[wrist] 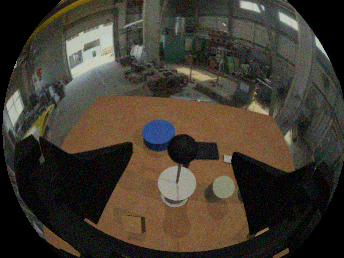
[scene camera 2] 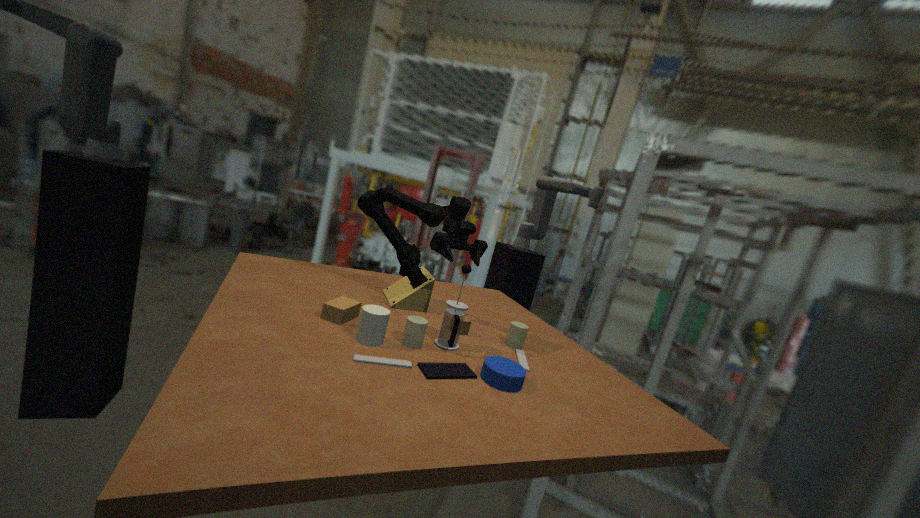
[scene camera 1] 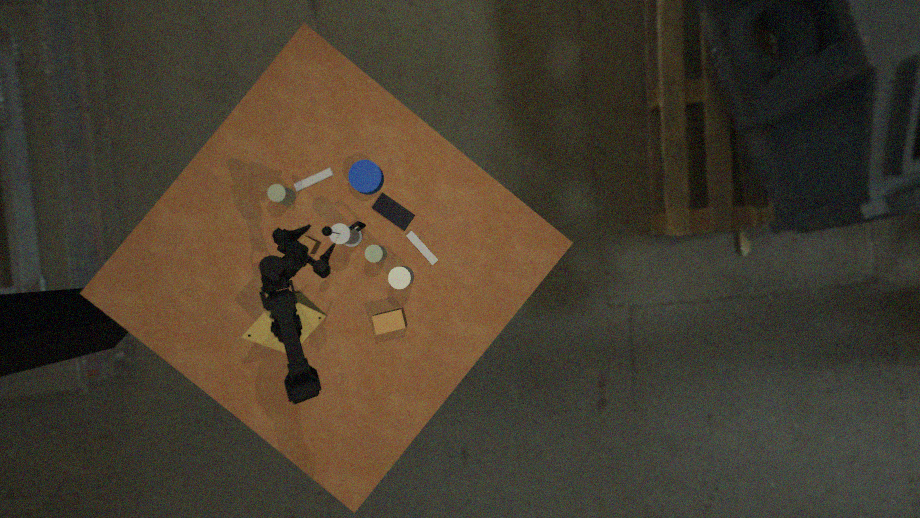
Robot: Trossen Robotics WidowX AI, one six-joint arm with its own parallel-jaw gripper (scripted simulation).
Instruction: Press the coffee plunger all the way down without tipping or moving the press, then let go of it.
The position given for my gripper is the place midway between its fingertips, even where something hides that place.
my gripper: wrist 183,153; scene camera 2 465,263; scene camera 1 322,234
coffee press: wrist; scene camera 2; scene camera 1 351,236
blue disc: wrist 157,133; scene camera 2; scene camera 1
same spot on coffee press: (wrist: 176,184) = (scene camera 2: 456,303)
same spot on blue disc: (scene camera 2: 505,375) = (scene camera 1: 380,170)
